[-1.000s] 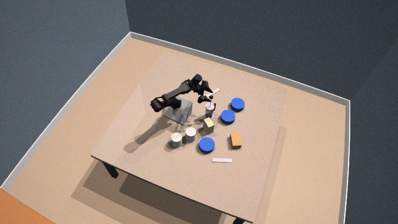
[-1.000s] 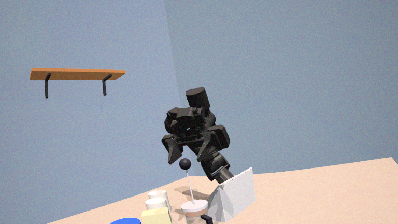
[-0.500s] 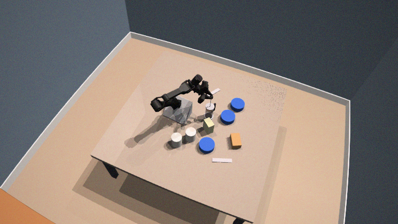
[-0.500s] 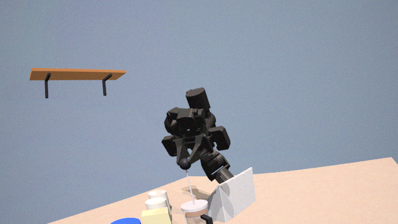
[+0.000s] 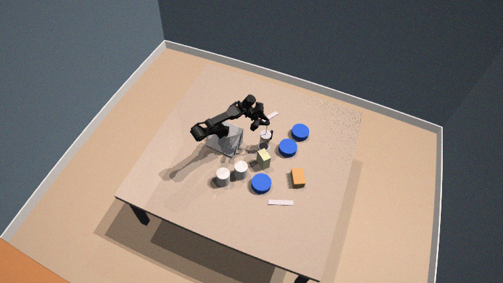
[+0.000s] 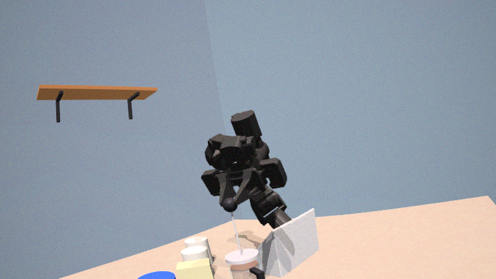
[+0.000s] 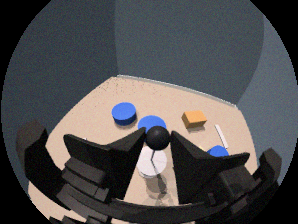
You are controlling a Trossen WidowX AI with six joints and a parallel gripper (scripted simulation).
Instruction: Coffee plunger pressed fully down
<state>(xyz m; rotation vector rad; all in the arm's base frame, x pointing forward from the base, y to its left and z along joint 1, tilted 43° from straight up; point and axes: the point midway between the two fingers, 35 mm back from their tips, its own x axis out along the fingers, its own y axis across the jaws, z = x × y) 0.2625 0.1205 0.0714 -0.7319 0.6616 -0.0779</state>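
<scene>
The coffee press is 1 cm to the left of my gripper tip and 13 cm below it. Also, from my gripper tip: yellow block 3 cm ahead, 13 cm to the right, 20 cm below; then orange block 26 cm ahead, 16 cm to the right, 23 cm below.
</scene>
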